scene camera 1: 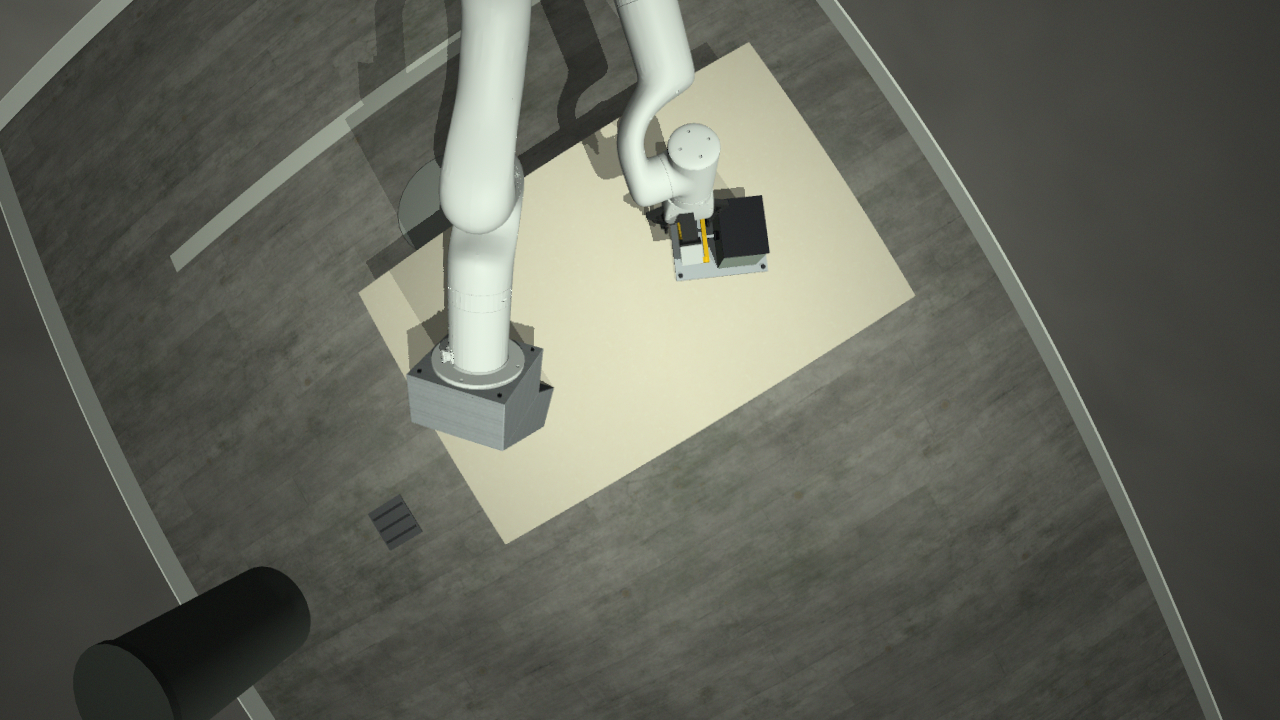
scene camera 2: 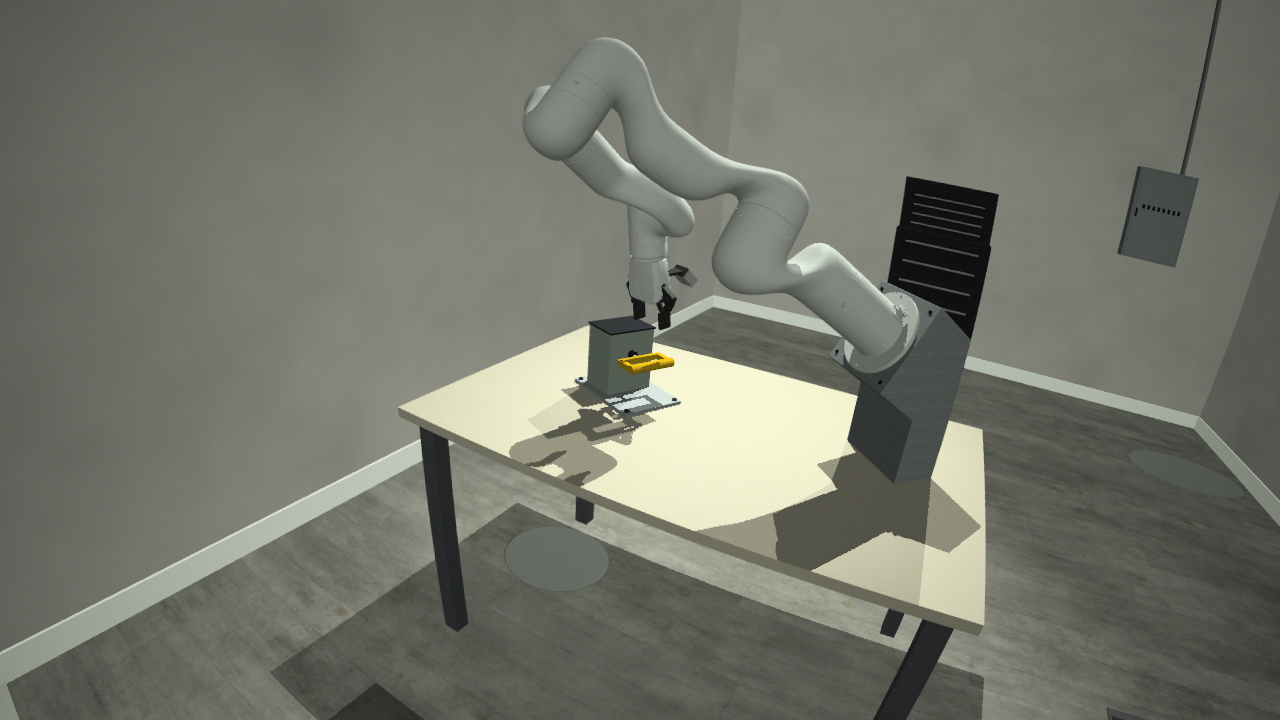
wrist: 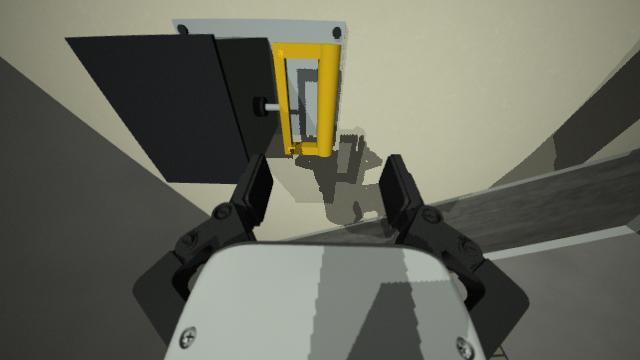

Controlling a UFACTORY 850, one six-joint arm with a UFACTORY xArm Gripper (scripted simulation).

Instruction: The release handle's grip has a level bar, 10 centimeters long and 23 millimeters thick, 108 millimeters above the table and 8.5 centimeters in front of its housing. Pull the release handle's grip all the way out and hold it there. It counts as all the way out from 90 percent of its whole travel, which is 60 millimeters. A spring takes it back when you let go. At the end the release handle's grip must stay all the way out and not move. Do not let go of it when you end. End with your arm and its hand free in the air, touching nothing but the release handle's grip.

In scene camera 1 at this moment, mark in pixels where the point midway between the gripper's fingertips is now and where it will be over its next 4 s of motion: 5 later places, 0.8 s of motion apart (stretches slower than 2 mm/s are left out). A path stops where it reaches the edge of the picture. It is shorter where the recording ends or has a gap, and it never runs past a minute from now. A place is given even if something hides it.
My gripper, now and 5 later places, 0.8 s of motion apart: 686,224; 684,232; 684,232; 683,235; 683,237; 683,237
